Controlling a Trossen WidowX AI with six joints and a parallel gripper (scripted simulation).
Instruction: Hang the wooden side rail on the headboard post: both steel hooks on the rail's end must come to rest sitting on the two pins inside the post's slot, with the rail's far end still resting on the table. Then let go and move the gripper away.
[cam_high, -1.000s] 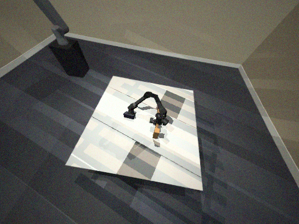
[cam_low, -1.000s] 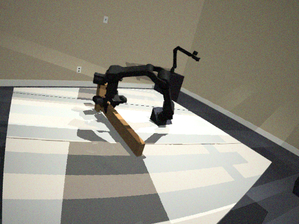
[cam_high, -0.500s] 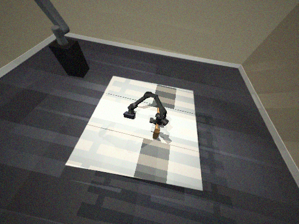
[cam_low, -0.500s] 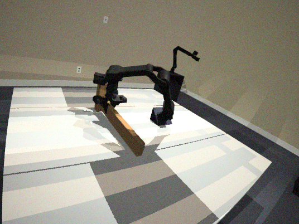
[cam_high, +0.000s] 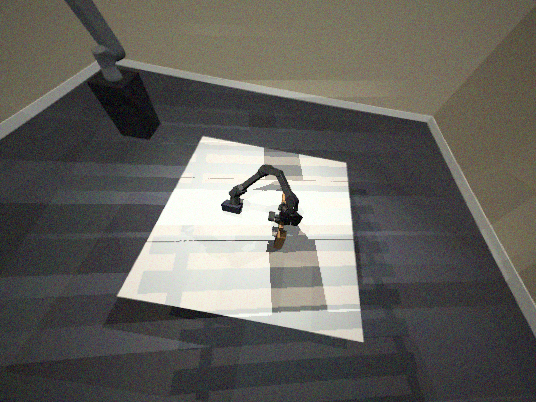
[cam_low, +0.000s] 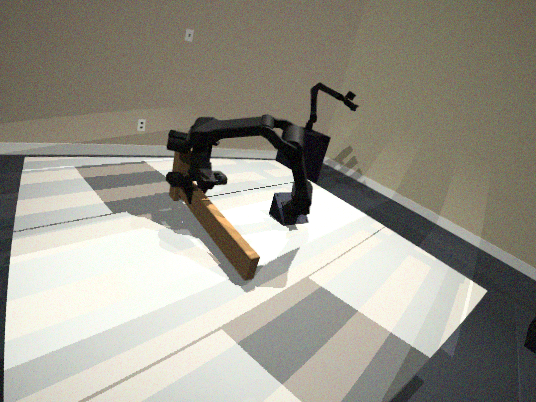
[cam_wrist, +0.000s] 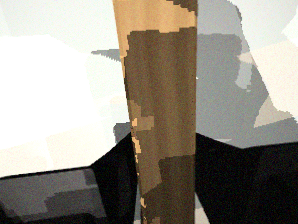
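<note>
My gripper tip is 130 mm to the left of the headboard post and 40 mm below it.
</note>
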